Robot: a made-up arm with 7 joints.
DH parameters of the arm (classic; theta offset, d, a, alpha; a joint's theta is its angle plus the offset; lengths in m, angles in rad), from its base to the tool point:
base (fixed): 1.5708 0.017 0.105 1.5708
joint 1: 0 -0.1 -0.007 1.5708
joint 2: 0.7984 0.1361 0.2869 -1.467
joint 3: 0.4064 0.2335 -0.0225 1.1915
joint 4: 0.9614 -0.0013 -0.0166 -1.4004
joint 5: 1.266 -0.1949 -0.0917 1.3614
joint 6: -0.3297 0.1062 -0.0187 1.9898
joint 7: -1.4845 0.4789 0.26 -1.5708
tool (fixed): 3.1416 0.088 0 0
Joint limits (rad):
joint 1: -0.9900..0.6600
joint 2: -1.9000..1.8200
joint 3: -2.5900..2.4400
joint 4: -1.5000..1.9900
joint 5: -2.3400..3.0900
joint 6: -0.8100..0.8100
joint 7: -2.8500..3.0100
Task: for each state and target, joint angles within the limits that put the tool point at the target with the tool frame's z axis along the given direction. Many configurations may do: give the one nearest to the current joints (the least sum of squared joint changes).
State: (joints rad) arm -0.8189 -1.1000 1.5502 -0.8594 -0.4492 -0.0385 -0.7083
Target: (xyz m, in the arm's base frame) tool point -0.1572 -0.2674 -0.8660 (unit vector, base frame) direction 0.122 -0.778 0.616
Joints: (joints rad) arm -0.9893 -0.9575 1.1664 -1.5000 -0.2652 -0.1155 -1.2613
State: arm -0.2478 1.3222 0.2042 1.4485 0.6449 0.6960 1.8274
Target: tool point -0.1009 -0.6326 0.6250 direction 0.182 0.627 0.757
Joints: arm -0.5892 1.7541 -0.5445 1.6870 1.5327 0.5554 1.3662
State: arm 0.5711 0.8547 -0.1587 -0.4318 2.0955 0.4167 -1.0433
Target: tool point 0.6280 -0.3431 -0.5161 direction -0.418 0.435 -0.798
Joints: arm 0.2481 1.2452 -0.7035 0.0426 2.0195 0.3021 -1.1714
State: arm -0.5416 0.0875 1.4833 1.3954 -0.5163 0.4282 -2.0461
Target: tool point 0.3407 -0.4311 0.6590 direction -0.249 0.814 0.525
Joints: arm -0.7978 0.4015 1.4856 1.8857 -0.4006 0.4381 -2.2897
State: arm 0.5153 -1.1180 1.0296 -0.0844 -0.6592 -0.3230 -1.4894
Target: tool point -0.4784 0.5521 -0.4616 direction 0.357 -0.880 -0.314
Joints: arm 0.5166 -1.2994 0.8687 -0.5375 -0.9351 -0.6206 -1.7305
